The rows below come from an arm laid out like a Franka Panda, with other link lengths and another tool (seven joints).
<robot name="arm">
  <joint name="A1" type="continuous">
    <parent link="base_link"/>
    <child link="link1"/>
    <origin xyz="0 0 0.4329" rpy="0 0 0"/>
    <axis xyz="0 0 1"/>
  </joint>
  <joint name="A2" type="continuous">
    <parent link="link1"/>
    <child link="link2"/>
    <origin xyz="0 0 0" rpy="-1.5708 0 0"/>
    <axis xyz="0 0 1"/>
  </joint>
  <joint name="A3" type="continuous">
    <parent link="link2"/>
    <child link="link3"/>
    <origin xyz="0 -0.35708 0" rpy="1.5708 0 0"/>
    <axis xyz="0 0 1"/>
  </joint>
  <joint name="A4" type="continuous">
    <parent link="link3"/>
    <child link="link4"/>
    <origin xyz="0.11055 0 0" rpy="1.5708 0 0"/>
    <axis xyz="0 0 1"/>
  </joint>
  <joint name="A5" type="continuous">
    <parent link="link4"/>
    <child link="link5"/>
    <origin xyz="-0.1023 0.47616 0" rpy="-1.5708 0 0"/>
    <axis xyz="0 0 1"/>
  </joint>
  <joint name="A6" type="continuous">
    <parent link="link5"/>
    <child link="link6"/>
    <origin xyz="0 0 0" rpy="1.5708 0 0"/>
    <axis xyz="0 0 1"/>
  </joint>
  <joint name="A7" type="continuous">
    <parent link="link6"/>
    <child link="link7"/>
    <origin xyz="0.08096 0 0" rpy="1.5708 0 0"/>
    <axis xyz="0 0 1"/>
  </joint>
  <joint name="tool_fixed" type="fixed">
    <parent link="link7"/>
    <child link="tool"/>
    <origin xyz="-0.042 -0.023 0.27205" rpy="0 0.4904 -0.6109"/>
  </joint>
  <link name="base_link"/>
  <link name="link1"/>
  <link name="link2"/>
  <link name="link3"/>
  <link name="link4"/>
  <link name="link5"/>
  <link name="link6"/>
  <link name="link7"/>
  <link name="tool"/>
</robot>
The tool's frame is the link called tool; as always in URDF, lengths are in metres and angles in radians. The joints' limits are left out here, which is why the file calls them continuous.
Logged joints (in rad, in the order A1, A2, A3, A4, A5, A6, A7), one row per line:
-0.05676 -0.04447 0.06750 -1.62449 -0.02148 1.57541 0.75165
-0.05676 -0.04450 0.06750 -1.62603 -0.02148 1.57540 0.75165
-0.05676 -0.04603 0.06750 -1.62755 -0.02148 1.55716 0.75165
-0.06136 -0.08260 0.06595 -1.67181 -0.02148 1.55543 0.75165
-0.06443 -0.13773 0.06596 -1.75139 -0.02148 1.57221 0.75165
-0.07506 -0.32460 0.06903 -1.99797 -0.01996 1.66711 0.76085
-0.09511 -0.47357 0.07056 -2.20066 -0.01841 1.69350 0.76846
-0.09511 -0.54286 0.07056 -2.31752 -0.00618 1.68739 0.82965
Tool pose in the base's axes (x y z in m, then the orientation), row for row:
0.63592 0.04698 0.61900 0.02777 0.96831 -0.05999 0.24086
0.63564 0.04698 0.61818 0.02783 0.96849 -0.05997 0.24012
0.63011 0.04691 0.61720 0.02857 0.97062 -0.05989 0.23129
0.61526 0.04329 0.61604 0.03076 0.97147 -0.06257 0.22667
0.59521 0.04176 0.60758 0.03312 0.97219 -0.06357 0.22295
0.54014 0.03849 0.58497 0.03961 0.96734 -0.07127 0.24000
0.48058 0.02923 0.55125 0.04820 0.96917 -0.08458 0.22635
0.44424 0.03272 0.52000 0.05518 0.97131 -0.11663 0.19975
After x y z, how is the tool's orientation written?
As a quaternion, w x y z.
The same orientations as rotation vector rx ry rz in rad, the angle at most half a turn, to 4 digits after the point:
2.9894 -0.1852 0.7436
2.9898 -0.1851 0.7413
2.9950 -0.1848 0.7137
2.9936 -0.1928 0.6985
2.9915 -0.1956 0.6860
2.9647 -0.2184 0.7355
2.9547 -0.2579 0.6901
2.9487 -0.3541 0.6064

